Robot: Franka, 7 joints.
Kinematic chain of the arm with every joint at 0, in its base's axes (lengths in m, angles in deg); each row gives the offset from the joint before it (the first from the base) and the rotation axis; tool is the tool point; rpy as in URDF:
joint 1: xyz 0 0 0.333 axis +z
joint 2: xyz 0 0 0 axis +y
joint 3: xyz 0 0 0.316 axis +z
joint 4: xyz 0.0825 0 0 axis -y
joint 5: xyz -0.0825 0 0.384 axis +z
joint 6: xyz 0 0 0 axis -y
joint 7: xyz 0.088 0 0 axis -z
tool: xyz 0 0 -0.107 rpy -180 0 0
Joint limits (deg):
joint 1: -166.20..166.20
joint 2: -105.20..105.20
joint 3: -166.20..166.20
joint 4: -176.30..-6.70
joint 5: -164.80..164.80
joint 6: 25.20..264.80
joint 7: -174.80..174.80
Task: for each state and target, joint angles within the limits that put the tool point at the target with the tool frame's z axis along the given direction. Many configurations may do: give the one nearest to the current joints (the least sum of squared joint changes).
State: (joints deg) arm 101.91 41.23 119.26 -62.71 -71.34 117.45 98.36
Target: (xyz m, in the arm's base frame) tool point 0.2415 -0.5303 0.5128 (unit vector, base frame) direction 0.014 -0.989 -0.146
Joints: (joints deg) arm 137.26 0.77 154.32 -112.97 -121.71 155.58 98.36
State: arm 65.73 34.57 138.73 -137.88 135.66 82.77 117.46
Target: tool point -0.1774 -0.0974 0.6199 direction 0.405 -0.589 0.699
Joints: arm 41.52 73.21 154.35 -165.14 109.80 88.13 117.46
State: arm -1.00 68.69 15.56 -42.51 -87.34 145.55 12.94
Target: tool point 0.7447 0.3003 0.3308 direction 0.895 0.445 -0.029
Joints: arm 13.43 88.39 16.11 -6.87 -89.84 191.57 12.94
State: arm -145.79 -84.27 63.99 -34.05 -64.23 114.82 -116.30
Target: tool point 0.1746 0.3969 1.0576 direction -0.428 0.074 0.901
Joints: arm -100.03 -55.77 15.62 -42.74 -80.96 141.18 -116.30
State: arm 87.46 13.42 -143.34 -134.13 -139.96 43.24 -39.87
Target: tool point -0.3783 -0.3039 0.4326 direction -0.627 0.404 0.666
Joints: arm 38.64 -0.99 -166.20 -139.05 -122.81 61.78 -39.87
